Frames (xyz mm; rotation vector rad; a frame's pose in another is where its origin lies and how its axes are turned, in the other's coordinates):
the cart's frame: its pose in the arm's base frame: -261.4 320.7 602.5 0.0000 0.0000 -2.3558
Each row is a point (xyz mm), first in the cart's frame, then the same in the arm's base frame.
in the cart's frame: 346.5 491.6 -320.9
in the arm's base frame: -158.6 -271.9 281.6
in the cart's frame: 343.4 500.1 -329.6
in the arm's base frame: -150.4 -275.7 272.9
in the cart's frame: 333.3 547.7 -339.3
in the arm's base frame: -109.6 -302.2 263.2
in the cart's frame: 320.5 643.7 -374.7
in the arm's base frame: -32.6 -361.0 227.8
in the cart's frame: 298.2 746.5 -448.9
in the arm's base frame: 55.9 -417.9 153.6
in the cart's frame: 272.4 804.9 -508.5
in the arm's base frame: 115.4 -440.9 94.0
